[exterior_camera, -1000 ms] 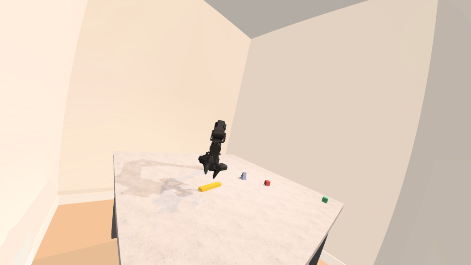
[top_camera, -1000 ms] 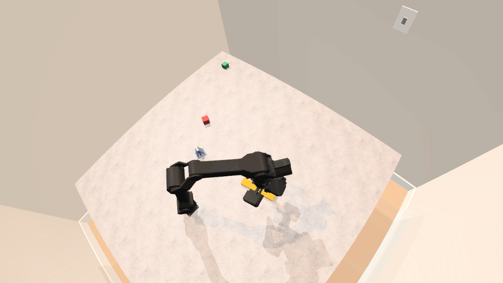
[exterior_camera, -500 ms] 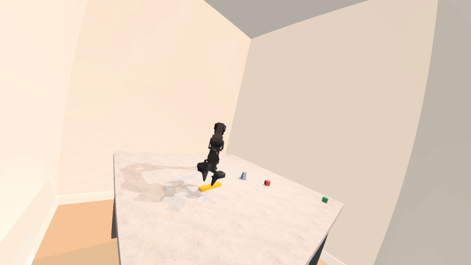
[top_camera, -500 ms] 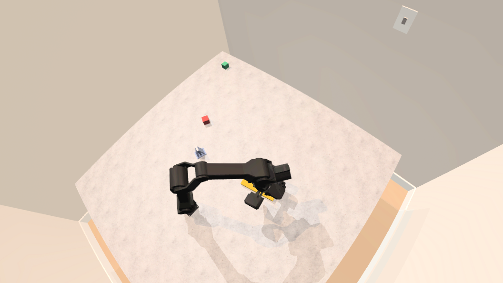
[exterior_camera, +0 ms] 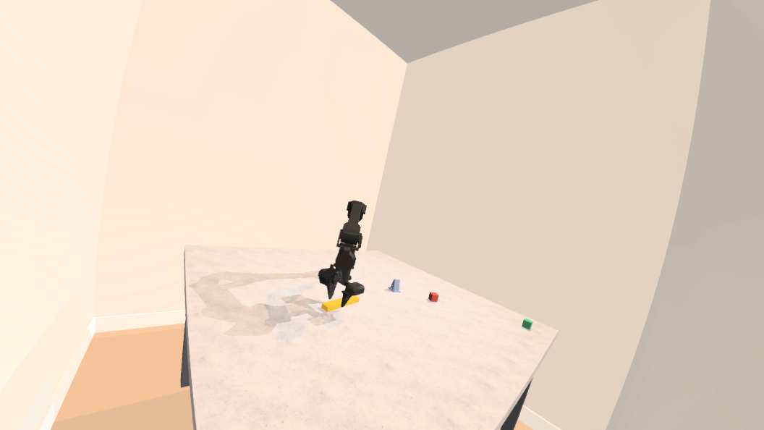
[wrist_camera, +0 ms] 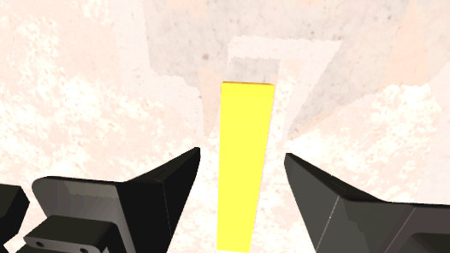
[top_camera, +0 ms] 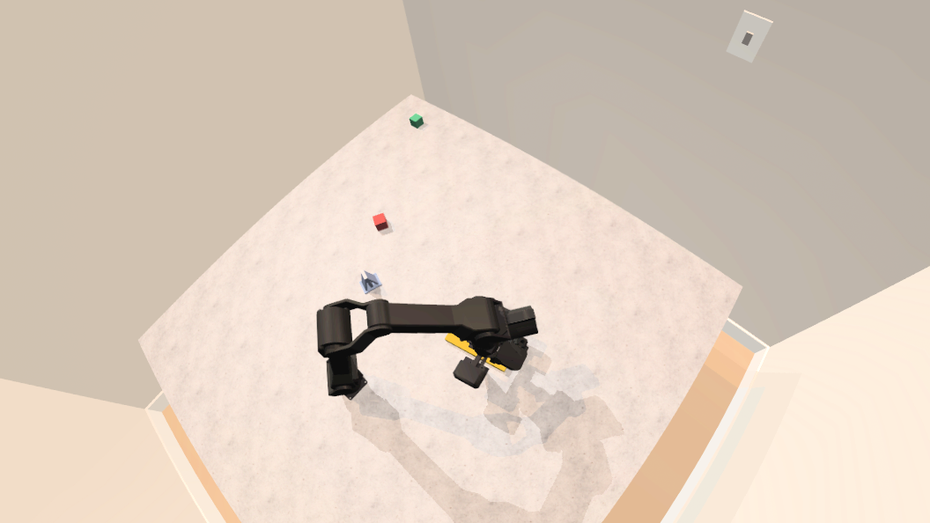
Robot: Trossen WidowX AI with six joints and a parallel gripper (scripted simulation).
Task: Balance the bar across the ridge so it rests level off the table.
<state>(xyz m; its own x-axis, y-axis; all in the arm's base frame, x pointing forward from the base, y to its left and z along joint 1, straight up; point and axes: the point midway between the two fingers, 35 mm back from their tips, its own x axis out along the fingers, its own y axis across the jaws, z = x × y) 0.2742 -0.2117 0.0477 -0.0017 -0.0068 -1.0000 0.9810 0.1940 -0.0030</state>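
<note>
The yellow bar lies 3 cm to the left of my gripper tip and 1 cm below it. The rest, counted from my gripper tip: red cube: 49 cm to the left, 10 cm ahead; green cube: 71 cm to the left, 47 cm ahead.
</note>
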